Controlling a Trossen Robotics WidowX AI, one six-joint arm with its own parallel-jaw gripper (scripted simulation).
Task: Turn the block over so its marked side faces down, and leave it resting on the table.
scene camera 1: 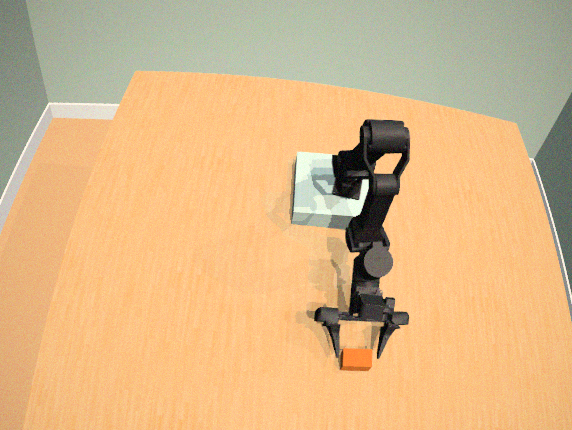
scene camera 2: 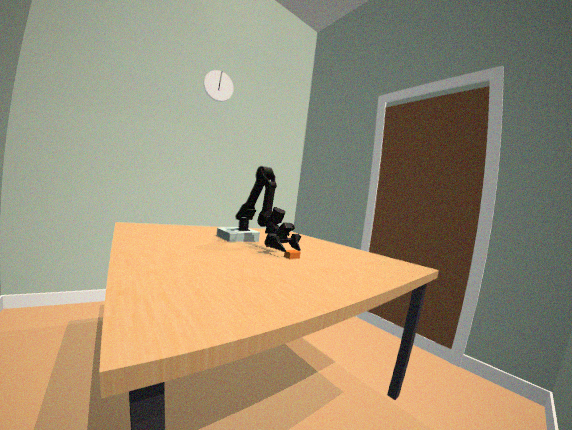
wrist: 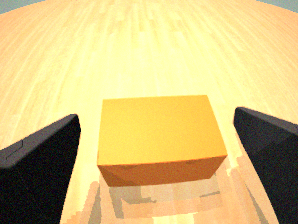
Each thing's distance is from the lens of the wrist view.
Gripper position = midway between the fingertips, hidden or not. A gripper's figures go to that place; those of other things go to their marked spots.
my gripper (wrist: 160, 119): 10 cm
orange block (wrist: 171, 139): 9 cm
